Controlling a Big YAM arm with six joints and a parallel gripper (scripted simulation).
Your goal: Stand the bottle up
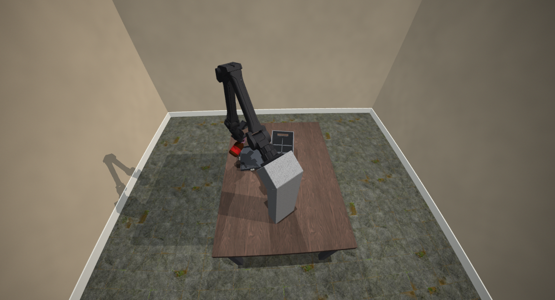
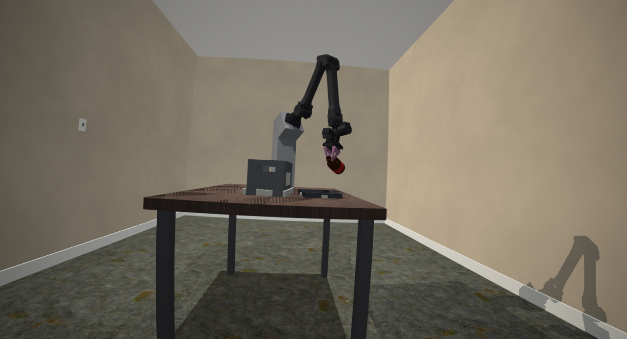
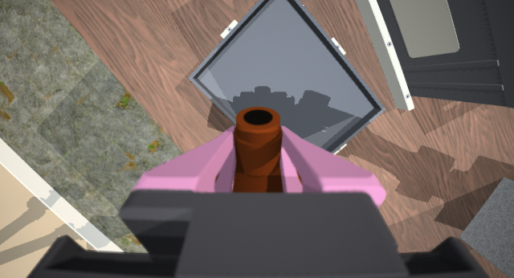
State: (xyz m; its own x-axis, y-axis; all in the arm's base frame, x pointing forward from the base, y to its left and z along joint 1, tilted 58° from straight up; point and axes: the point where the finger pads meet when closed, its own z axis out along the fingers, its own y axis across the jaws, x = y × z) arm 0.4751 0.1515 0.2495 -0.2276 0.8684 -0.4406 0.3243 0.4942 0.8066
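Right now my hand is 40 mm past the brown bottle, 30 mm to the right of it and 20 mm above it. From my hand the other things lie so: dark grey tray: 10 mm behind, 50 mm to the right, 190 mm below; then dark crate: 20 mm ahead, 310 mm to the right, 120 mm below.
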